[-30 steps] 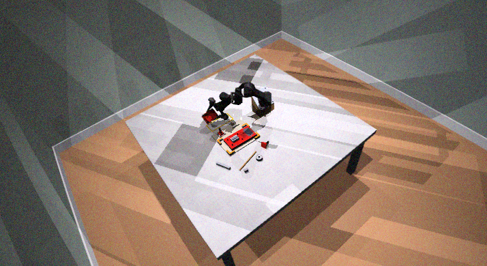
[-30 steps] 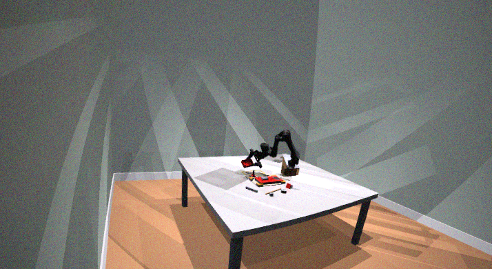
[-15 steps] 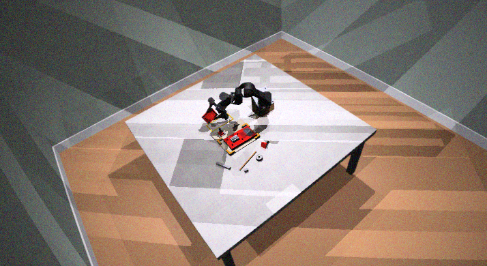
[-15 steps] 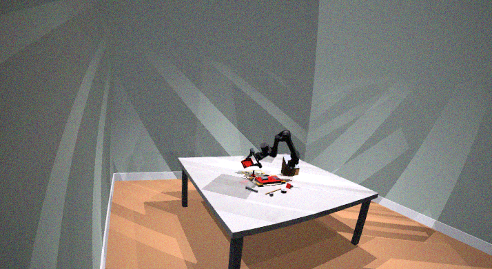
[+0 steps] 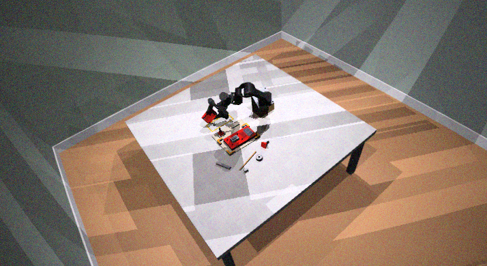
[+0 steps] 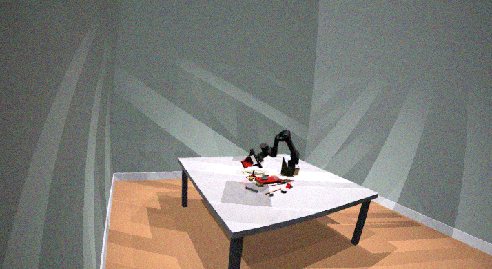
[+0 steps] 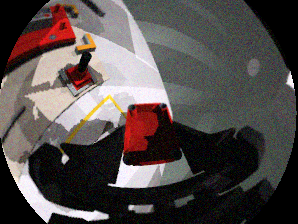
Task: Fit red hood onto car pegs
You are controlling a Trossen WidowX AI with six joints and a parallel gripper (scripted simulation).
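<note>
Now: gripper tip 10 mm to the left of the red hood. Also, from my gripper tip: grey engine block 40 mm behind, 250 mm to the left, 60 mm below; grey bar 120 mm ahead, 360 mm to the left, 80 mm below; wooden stick 20 mm behind, 430 mm to the left, 80 mm below.
</note>
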